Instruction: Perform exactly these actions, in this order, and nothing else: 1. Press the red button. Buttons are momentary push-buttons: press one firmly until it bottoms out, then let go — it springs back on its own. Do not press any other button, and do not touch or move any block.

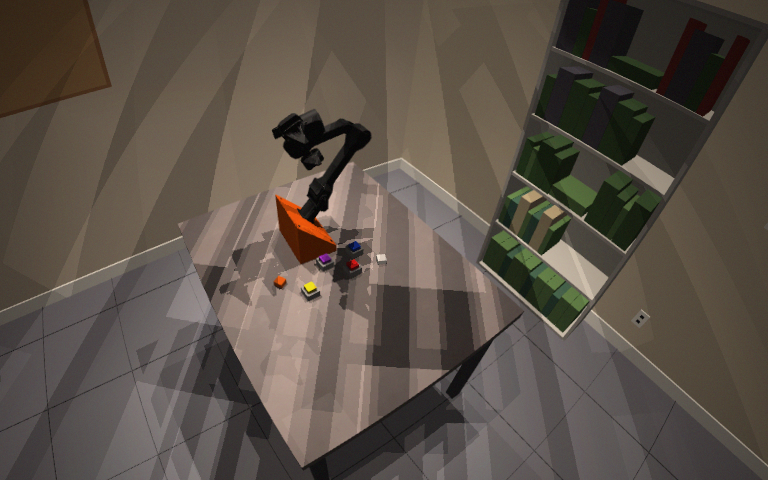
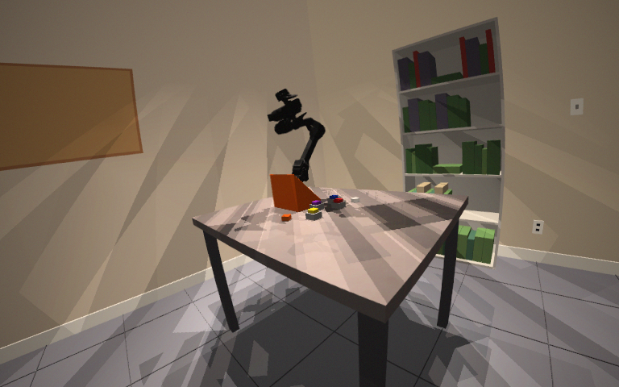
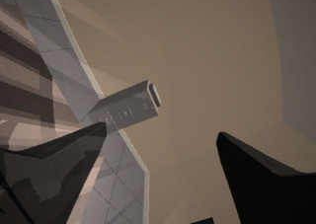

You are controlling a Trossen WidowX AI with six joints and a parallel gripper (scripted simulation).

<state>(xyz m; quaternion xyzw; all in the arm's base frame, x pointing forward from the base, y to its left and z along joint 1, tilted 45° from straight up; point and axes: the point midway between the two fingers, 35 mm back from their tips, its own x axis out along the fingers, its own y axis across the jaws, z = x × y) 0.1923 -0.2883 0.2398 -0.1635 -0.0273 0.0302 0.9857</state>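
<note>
Now: the red button 440 mm below my gripper tip, 120 mm to the left of it and 50 mm ahead of it. Also, from my gripper tip: purple button 440 mm below, 40 mm to the left, 20 mm behind; then yellow button 440 mm below, 80 mm ahead, 60 mm to the right; then blue button 440 mm below, 160 mm to the left, 30 mm behind.
</note>
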